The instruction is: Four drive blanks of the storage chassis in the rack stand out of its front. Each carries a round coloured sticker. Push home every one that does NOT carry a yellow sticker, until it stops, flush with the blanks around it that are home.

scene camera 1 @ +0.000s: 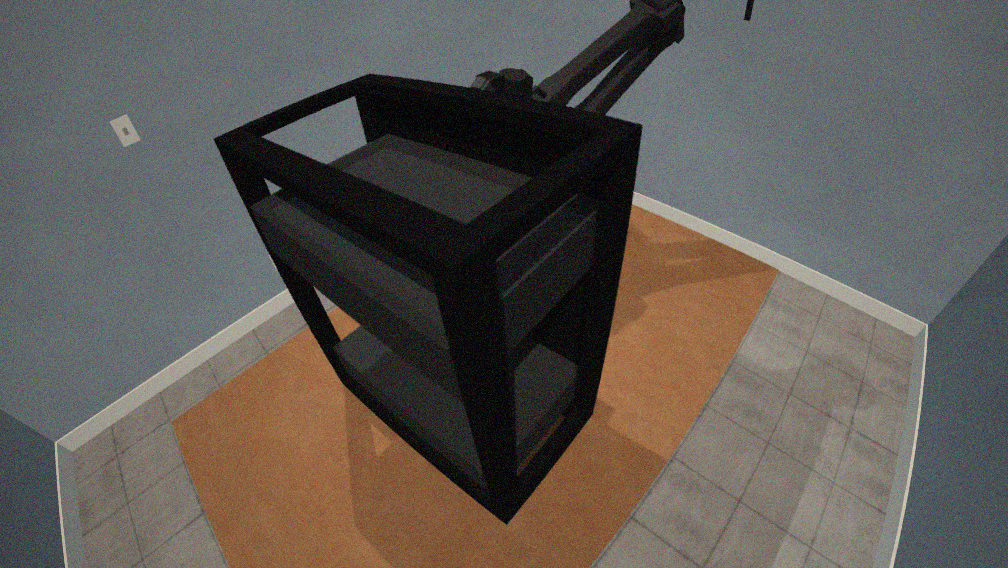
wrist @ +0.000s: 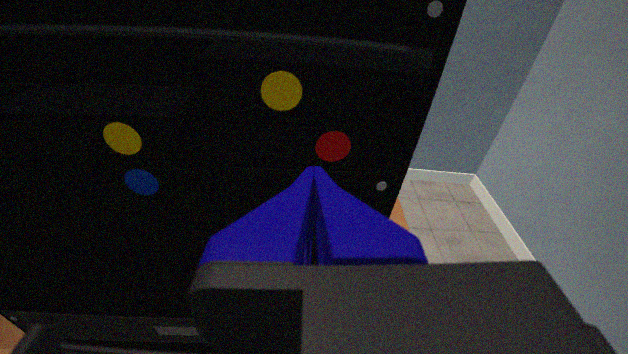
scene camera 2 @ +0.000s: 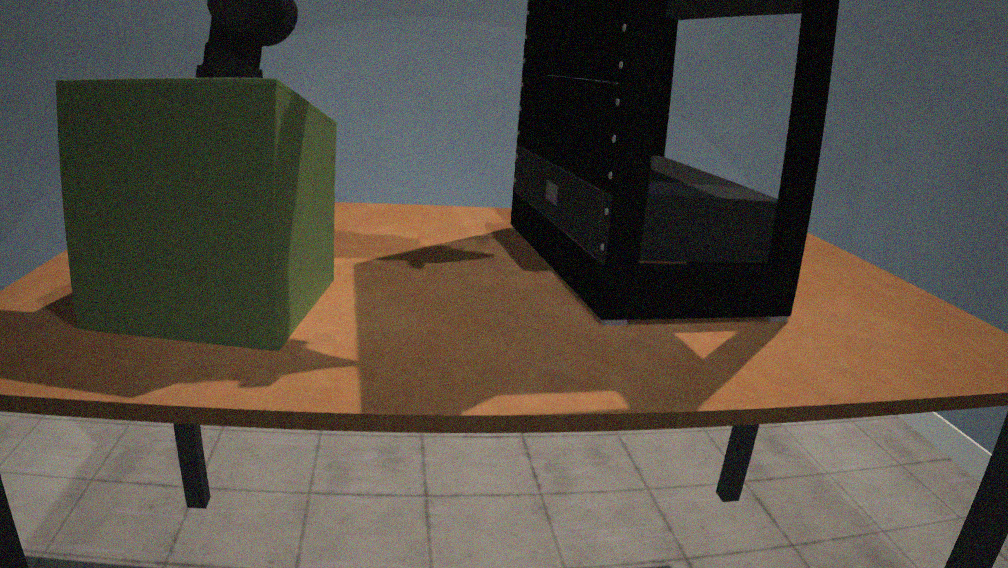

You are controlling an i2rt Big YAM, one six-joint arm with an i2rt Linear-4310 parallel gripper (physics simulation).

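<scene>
In the wrist view the dark chassis front carries four round stickers. A yellow sticker is at the upper middle, and a red sticker is below and right of it. Another yellow sticker is at the left, with a blue sticker just below it. The blanks' edges are too dark to tell how far each stands out. My gripper is shut and empty; its blue fingertips appear just below and left of the red sticker. Whether they touch the front cannot be told. The rack hides the fingers in scene camera 1.
The rack stands on a wooden table. A green block under the arm's base stands left of it. A lower unit with a pale label sits low in the rack. The arm reaches in behind the rack in scene camera 1.
</scene>
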